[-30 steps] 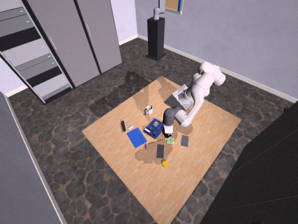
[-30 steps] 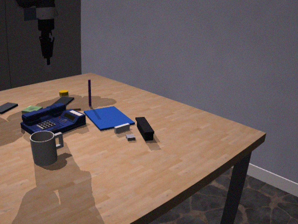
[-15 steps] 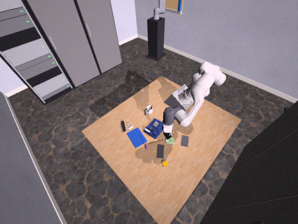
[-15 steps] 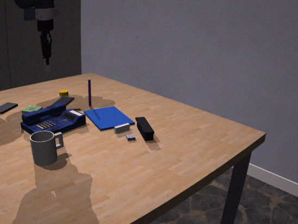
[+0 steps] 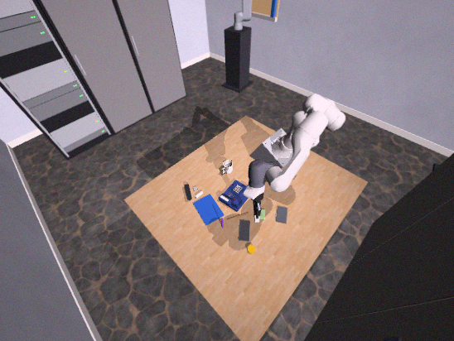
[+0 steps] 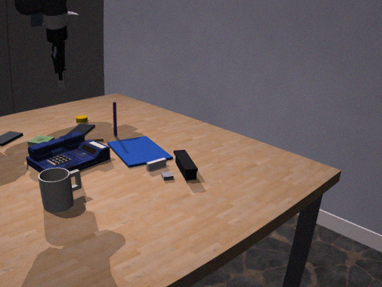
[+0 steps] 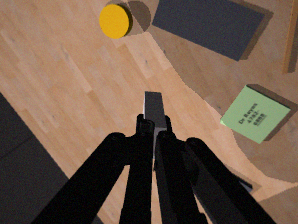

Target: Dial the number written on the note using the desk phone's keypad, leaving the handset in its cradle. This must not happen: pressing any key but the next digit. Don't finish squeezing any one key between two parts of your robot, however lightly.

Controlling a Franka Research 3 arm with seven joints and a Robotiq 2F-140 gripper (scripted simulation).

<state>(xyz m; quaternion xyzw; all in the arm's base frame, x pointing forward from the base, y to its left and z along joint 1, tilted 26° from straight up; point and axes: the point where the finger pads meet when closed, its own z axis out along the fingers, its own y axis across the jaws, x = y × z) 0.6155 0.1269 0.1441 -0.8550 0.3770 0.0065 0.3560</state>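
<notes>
My gripper is now 22 cm to the left of the handset, 16 cm past it and 16 cm above it. The rest, counted from my hand: blue folder 37 cm to the right, 20 cm below, 6 cm ahead; then purple pen 19 cm to the right, 14 cm below, 11 cm ahead; then wooden pencil 20 cm below, 15 cm to the right, 2 cm behind.
</notes>
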